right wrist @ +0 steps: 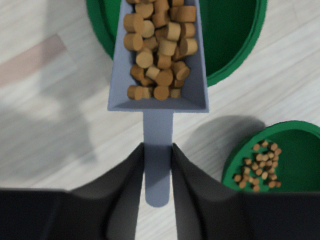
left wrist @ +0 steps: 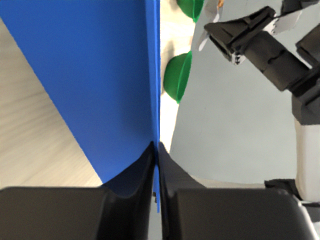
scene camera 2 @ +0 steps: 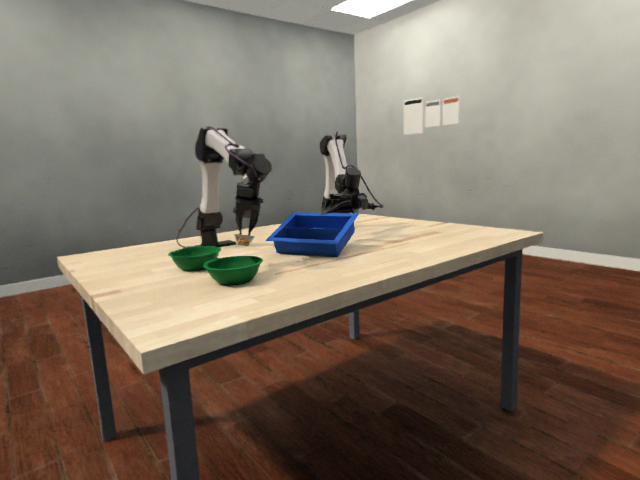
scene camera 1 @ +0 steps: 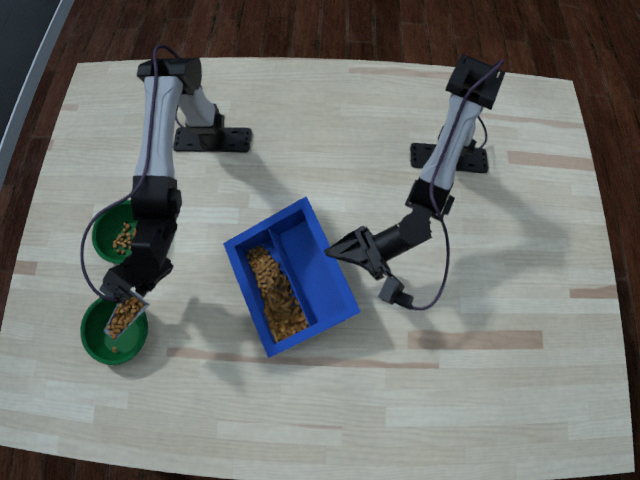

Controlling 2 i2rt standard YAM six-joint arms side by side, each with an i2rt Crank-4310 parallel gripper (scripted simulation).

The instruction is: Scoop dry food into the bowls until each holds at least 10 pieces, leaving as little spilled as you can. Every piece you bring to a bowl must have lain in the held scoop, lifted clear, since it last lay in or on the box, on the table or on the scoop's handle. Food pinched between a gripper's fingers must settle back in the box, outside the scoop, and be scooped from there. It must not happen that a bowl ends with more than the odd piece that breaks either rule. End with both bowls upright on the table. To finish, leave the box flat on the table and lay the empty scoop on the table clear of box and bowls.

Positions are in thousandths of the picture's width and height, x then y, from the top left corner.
Scene:
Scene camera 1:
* my left gripper: 509, 528
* blue box: 495, 605
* green bowl: 154, 718

